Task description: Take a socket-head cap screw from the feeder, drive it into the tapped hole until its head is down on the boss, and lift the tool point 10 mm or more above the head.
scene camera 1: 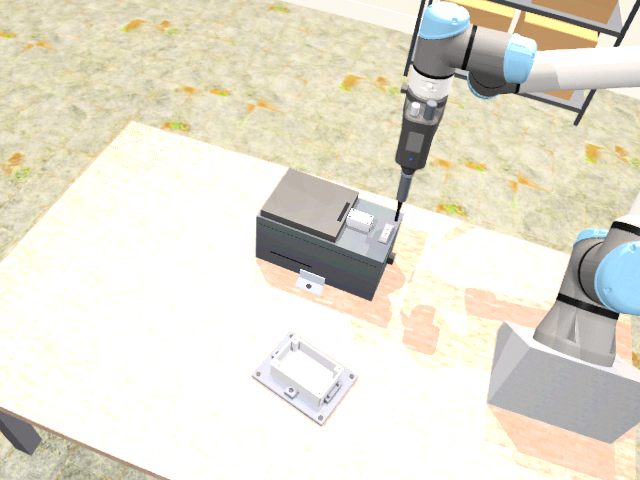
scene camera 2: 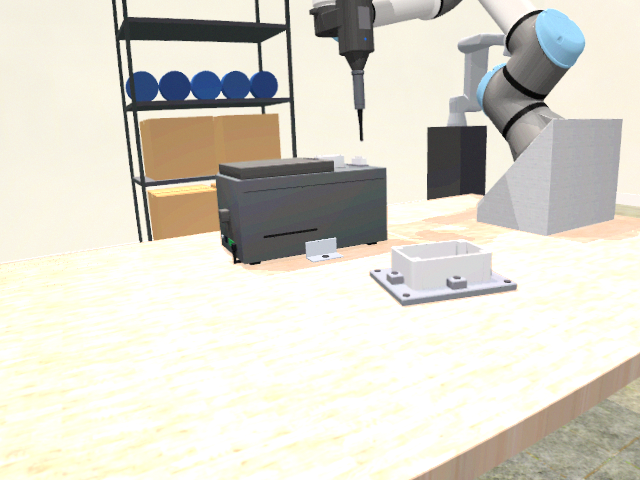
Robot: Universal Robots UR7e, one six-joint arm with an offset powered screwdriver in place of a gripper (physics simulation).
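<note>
My screwdriver (scene camera 1: 397,219) (scene camera 2: 361,139) points nearly straight down, its thin dark bit above the right end of the feeder's top, apart from it in scene camera 2. No screw can be made out at the bit tip. The dark box-shaped screw feeder (scene camera 1: 320,258) (scene camera 2: 310,211) carries a small white pick-up block (scene camera 1: 386,233) (scene camera 2: 358,161) at that end. A screw there is too small to make out. A light open-topped housing (scene camera 1: 305,379) (scene camera 2: 449,271) sits on a grey plate (scene camera 1: 305,404) (scene camera 2: 429,294). A small boss with a dark hole (scene camera 1: 291,392) (scene camera 2: 456,282) stands beside the housing. Which hole is the tapped one, I cannot tell.
A white block (scene camera 1: 359,220) (scene camera 2: 330,160) stands on the feeder beside its raised dark lid (scene camera 1: 310,201) (scene camera 2: 276,167). A small angle bracket (scene camera 1: 310,282) (scene camera 2: 324,250) is at the feeder's front foot. The arm's grey pedestal (scene camera 1: 563,392) (scene camera 2: 581,175) stands at the right.
</note>
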